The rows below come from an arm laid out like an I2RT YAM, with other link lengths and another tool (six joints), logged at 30 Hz.
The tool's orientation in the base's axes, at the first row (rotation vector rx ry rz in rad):
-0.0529, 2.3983, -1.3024
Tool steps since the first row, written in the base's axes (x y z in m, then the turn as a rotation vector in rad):
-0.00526, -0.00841, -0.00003, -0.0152, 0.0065, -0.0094
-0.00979, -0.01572, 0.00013, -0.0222, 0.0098, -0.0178
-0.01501, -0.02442, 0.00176, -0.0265, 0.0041, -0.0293
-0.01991, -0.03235, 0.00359, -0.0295, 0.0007, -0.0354
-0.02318, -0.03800, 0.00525, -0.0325, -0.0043, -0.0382
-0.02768, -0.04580, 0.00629, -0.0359, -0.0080, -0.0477
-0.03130, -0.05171, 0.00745, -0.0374, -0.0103, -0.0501
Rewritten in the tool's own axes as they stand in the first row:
0.00671, -0.00554, 0.00476, 0.0156, 0.0089, -0.0063
0.01244, -0.01051, 0.00883, 0.0241, 0.0164, -0.0075
0.01862, -0.01755, 0.01304, 0.0331, 0.0219, 0.0010
0.02427, -0.02428, 0.01666, 0.0387, 0.0244, 0.0055
0.02797, -0.02933, 0.01915, 0.0435, 0.0234, 0.0098
0.03349, -0.03527, 0.02319, 0.0506, 0.0285, 0.0160
0.03774, -0.04011, 0.02600, 0.0533, 0.0289, 0.0184

